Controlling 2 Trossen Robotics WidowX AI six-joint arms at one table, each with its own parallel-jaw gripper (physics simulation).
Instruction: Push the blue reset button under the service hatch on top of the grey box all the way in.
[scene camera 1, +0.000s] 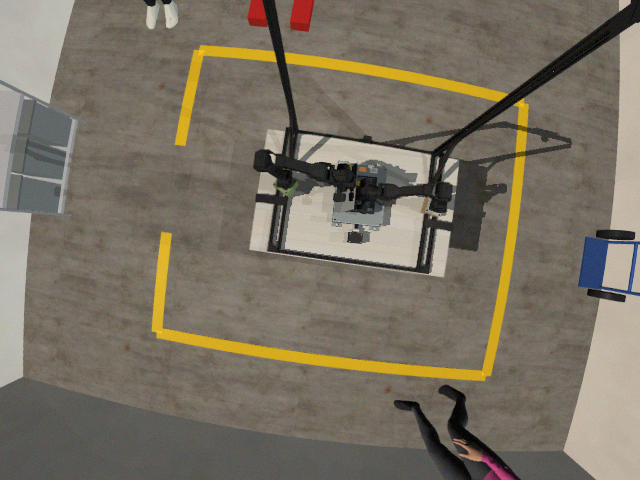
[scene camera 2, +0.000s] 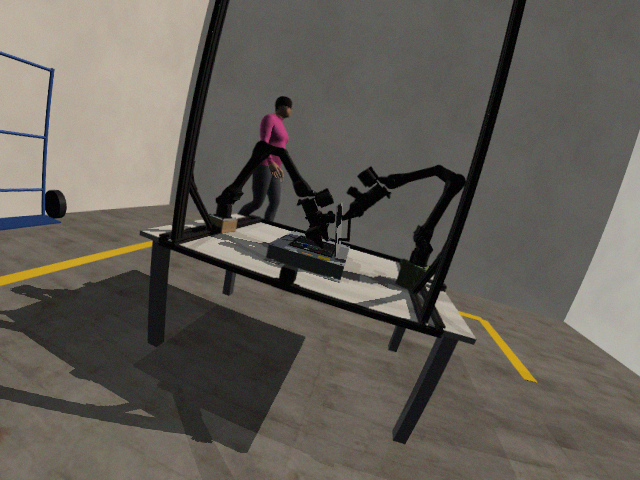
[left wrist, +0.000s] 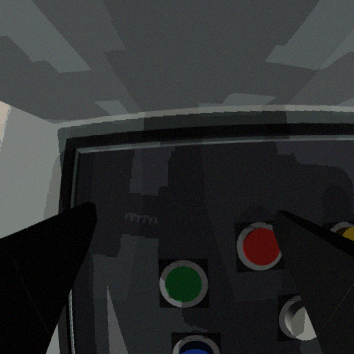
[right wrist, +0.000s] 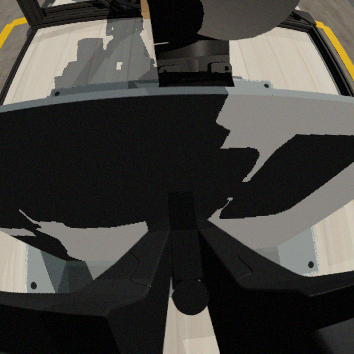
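Observation:
The grey box (scene camera 1: 356, 220) (scene camera 2: 305, 264) lies on the table. Its hatch (scene camera 2: 339, 219) (right wrist: 100, 160) stands upright. My right gripper (right wrist: 180, 224) is shut on the hatch's dark handle (right wrist: 183, 210). My left gripper (left wrist: 187, 216) (scene camera 2: 316, 241) is open above the recessed panel, with nothing between its fingers. In the left wrist view the blue button (left wrist: 196, 350) is cut off by the bottom edge, so its depth cannot be told. The green button (left wrist: 183, 283) is just above it in the picture, between the fingers' lines; the red button (left wrist: 259, 246) is beside the right-hand fingertip.
A white button (left wrist: 300, 320) and a yellow button (left wrist: 348, 235) are partly hidden by the right-hand finger. A green object (scene camera 1: 285, 188) (scene camera 2: 410, 273) and a tan block (scene camera 2: 225, 224) are near the arm bases. The black frame (scene camera 2: 509, 46) surrounds the table. A person in pink (scene camera 2: 273, 129) stands behind.

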